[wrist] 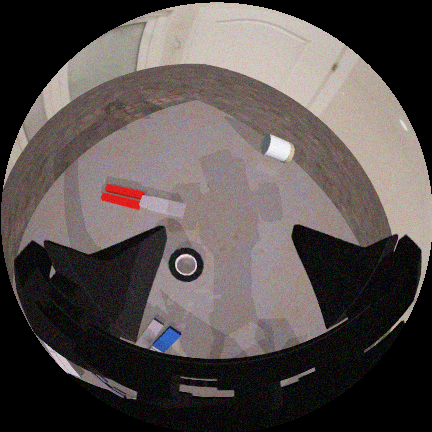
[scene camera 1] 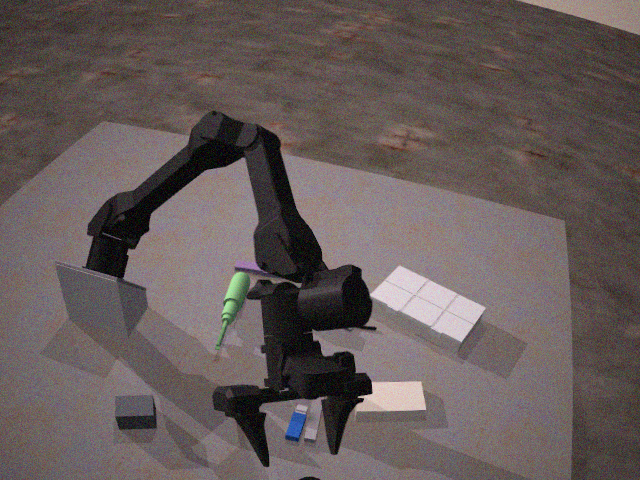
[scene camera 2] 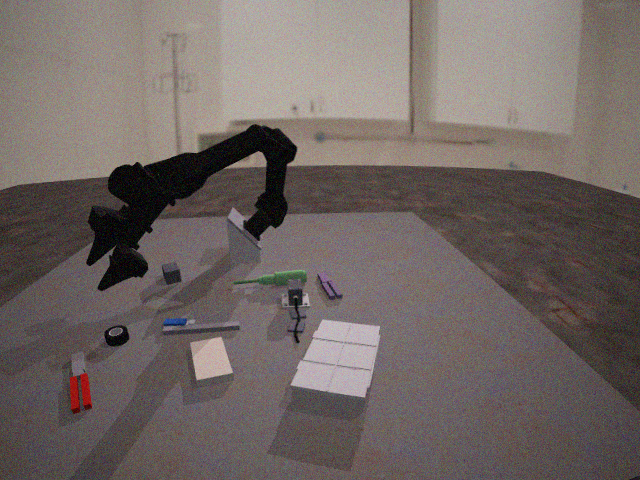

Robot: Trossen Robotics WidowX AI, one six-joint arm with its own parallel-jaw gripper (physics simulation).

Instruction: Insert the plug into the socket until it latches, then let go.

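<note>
A small blue block with a pale tip, which looks like the plug, lies on the table against a thin grey bar. The dark boxy socket stands on a small white plate behind it, with a black cable trailing away. In scene camera 1 the arm hides the socket. My gripper is open and empty, raised above the table. In the wrist view the blue block is low, near the base of the left finger.
A black tape roll and red-handled pliers lie near. Also present: green screwdriver, purple piece, dark block, cream box, white tiled block, white cylinder.
</note>
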